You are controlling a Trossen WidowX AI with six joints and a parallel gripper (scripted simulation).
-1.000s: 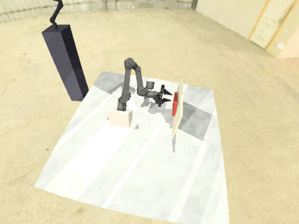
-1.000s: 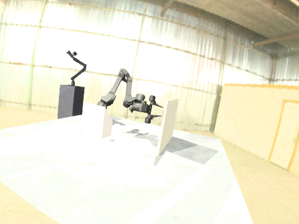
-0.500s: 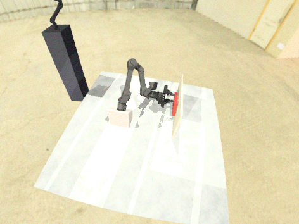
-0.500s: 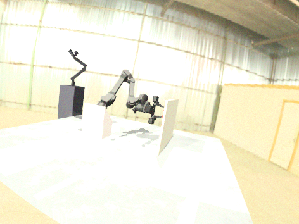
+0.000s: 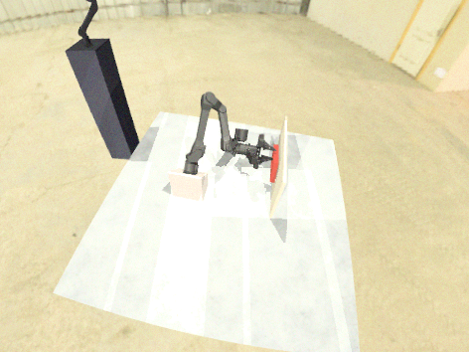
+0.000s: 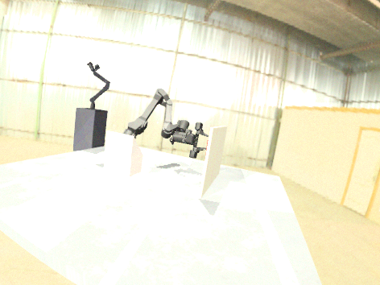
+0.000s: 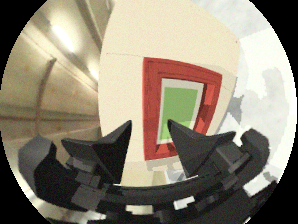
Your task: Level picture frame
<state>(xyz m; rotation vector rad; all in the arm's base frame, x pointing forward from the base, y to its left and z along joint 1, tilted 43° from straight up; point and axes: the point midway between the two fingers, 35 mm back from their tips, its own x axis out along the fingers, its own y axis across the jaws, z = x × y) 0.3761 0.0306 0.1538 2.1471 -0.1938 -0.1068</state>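
My gripper tip is now 50 mm above the picture frame, 10 mm to the left of it and 10 mm short of it. Round my gripper tip: wall panel (60 mm below, 20 mm to the right, 20 mm ahead).
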